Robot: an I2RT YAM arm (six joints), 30 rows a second.
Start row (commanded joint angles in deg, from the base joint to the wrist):
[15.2 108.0 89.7 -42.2 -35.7 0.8]
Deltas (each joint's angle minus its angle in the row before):
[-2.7 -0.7 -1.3 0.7 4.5 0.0]
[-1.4 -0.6 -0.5 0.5 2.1 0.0]
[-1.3 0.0 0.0 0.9 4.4 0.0]
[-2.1 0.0 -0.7 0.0 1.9 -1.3]
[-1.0 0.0 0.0 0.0 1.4 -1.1]
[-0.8 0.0 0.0 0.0 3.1 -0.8]
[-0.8 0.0 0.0 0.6 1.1 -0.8]
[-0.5 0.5 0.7 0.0 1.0 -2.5]
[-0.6 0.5 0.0 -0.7 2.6 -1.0]
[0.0 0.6 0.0 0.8 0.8 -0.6]
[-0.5 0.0 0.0 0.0 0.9 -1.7]
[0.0 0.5 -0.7 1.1 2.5 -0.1]
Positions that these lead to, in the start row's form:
[12.5 107.3 88.4 -41.5 -31.2 0.8]
[11.1 106.7 87.9 -41.0 -29.1 0.8]
[9.8 106.7 87.9 -40.1 -24.7 0.8]
[7.7 106.7 87.2 -40.1 -22.8 -0.5]
[6.7 106.7 87.2 -40.1 -21.4 -1.6]
[5.9 106.7 87.2 -40.1 -18.3 -2.4]
[5.1 106.7 87.2 -39.5 -17.2 -3.2]
[4.6 107.2 87.9 -39.5 -16.2 -5.7]
[4.0 107.7 87.9 -40.2 -13.6 -6.7]
[4.0 108.3 87.9 -39.4 -12.8 -7.3]
[3.5 108.3 87.9 -39.4 -11.9 -9.0]
[3.5 108.8 87.2 -38.3 -9.4 -9.1]

